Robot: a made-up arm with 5 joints. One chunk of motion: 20 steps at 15 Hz.
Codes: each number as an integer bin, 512 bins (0 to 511) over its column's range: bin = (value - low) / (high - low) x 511, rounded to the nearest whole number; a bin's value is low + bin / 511 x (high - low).
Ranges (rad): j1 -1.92..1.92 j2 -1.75..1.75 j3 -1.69..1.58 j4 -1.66..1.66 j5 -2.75..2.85
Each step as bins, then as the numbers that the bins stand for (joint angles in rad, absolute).
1 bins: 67 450 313 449 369
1 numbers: -1.4165 1.3322 0.3130 1.2572 1.2938
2 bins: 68 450 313 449 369
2 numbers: -1.4090 1.3322 0.3130 1.2572 1.2938
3 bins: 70 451 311 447 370
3 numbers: -1.3940 1.3390 0.3002 1.2442 1.3048
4 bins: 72 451 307 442 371
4 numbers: -1.3789 1.3390 0.2746 1.2117 1.3158
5 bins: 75 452 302 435 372
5 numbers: -1.3564 1.3459 0.2426 1.1662 1.3267
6 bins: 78 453 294 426 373
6 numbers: -1.3339 1.3527 0.1914 1.1077 1.3377
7 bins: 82 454 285 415 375
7 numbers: -1.3038 1.3596 0.1338 1.0363 1.3596
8 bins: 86 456 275 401 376
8 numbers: -1.2737 1.3733 0.0698 0.9453 1.3705
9 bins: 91 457 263 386 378
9 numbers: -1.2362 1.3801 -0.0070 0.8479 1.3925
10 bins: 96 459 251 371 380
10 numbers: -1.1986 1.3938 -0.0838 0.7504 1.4144
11 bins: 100 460 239 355 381
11 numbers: -1.1685 1.4007 -0.1606 0.6465 1.4253
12 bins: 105 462 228 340 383
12 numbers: -1.1310 1.4144 -0.2310 0.5490 1.4473
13 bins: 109 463 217 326 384
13 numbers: -1.1009 1.4212 -0.3014 0.4580 1.4582
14 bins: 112 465 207 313 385
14 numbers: -1.0784 1.4349 -0.3654 0.3736 1.4692
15 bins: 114 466 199 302 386
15 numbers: -1.0633 1.4418 -0.4166 0.3021 1.4801
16 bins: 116 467 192 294 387
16 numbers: -1.0483 1.4486 -0.4614 0.2501 1.4911
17 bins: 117 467 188 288 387
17 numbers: -1.0408 1.4486 -0.4869 0.2112 1.4911
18 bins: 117 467 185 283 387
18 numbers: -1.0408 1.4486 -0.5061 0.1787 1.4911
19 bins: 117 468 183 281 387
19 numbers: -1.0408 1.4555 -0.5189 0.1657 1.4911
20 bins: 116 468 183 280 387
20 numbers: -1.0483 1.4555 -0.5189 0.1592 1.4911
